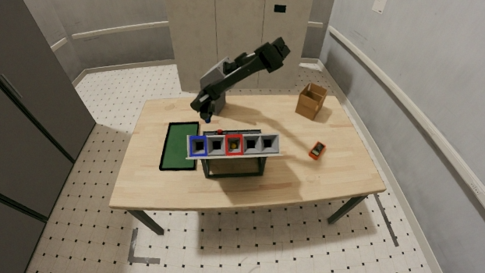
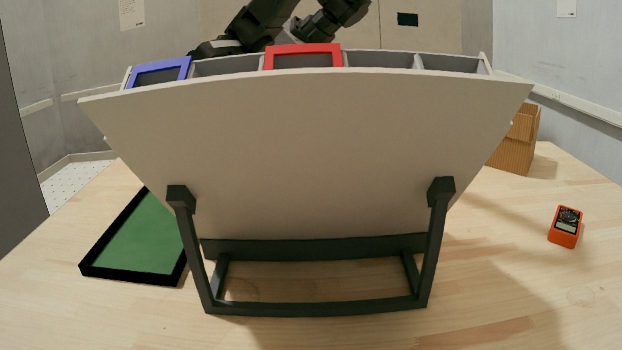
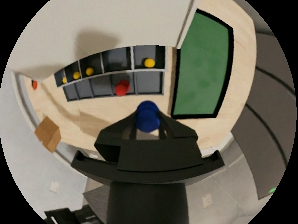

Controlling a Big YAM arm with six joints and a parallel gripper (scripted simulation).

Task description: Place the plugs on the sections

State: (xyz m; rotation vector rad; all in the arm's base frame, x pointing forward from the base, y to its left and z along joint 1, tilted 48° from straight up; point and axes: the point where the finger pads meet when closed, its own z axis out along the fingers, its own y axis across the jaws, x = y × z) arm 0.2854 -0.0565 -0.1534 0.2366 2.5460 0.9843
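The red plug is 70 mm to the left of my hand and 120 mm below it. Also, from my hand: pale cover (200 mm ahead, 140 mm to the left, 60 mm above); blue plug (right at my hand); green tray (70 mm ahead, 190 mm to the right, 140 mm below).
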